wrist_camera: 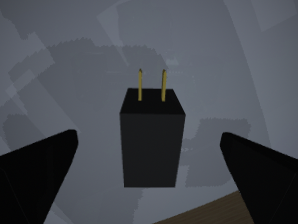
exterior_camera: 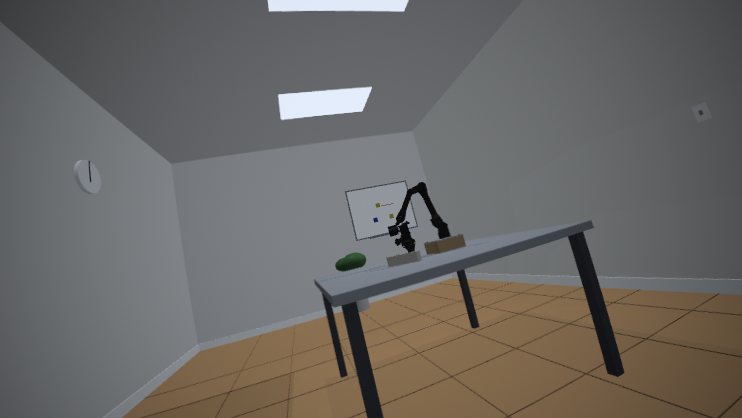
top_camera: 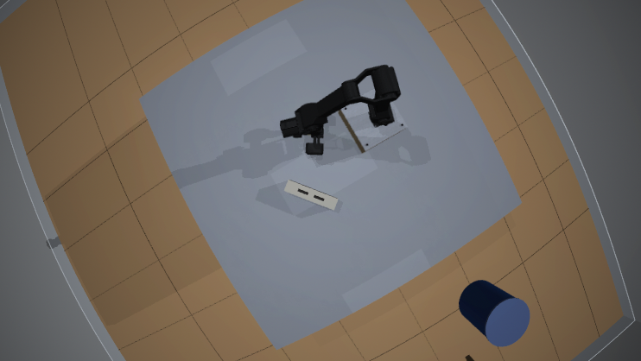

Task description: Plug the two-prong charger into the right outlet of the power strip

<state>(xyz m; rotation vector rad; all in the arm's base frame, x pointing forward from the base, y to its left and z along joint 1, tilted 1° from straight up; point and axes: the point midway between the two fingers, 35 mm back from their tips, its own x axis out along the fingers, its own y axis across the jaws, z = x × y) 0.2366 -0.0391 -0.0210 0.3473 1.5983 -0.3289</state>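
Now: the black two-prong charger 10 mm to the right of my gripper tip and 10 mm ahead of it.
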